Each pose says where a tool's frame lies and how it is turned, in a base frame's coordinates. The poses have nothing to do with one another.
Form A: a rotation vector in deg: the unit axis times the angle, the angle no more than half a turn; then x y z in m.
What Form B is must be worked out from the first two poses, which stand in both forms.
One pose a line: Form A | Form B
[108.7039 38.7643 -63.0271 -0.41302 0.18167 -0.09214] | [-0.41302 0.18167 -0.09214], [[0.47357 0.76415 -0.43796], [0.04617 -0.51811 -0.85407], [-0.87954 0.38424 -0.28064]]
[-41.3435 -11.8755 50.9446 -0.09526 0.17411 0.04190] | [-0.09526 0.17411 0.04190], [[0.62819 -0.63491 -0.44974], [0.76834 0.41510 0.48719], [-0.12264 -0.65160 0.74858]]
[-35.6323 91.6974 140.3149 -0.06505 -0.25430 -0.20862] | [-0.06505 -0.25430 -0.20862], [[-0.90269 -0.34418 -0.25825], [-0.09835 -0.41926 0.90253], [-0.41891 0.84010 0.34461]]
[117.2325 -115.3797 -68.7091 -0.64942 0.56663 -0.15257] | [-0.64942 0.56663 -0.15257], [[-0.13474 -0.83943 -0.52650], [-0.86283 -0.16186 0.47888], [-0.48721 0.51880 -0.70248]]
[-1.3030 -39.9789 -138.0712 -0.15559 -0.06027 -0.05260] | [-0.15559 -0.06027 -0.05260], [[-0.80628 0.57253 -0.14873], [-0.56342 -0.66670 0.48792], [0.18019 0.47720 0.86013]]
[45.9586 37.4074 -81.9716 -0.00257 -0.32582 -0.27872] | [-0.00257 -0.32582 -0.27872], [[0.05303 0.99565 -0.07657], [-0.59460 -0.03012 -0.80346], [-0.80227 0.08814 0.59041]]
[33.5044 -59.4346 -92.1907 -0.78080 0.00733 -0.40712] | [-0.78080 0.00733 -0.40712], [[-0.29675 0.51570 -0.80374], [-0.94494 -0.03701 0.32513], [0.13793 0.85597 0.49829]]
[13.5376 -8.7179 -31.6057 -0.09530 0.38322 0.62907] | [-0.09530 0.38322 0.62907], [[0.84144 0.49965 -0.20573], [-0.53446 0.82562 -0.18083], [0.07951 0.26211 0.96176]]
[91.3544 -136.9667 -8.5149 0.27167 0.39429 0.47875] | [0.27167 0.39429 0.47875], [[-0.36180 -0.89130 -0.27328], [-0.91829 0.39127 -0.06042], [0.16078 0.22909 -0.96004]]
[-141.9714 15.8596 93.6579 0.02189 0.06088 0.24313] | [0.02189 0.06088 0.24313], [[0.38548 -0.24082 -0.89073], [-0.06586 -0.97006 0.23376], [-0.92036 -0.03145 -0.38980]]
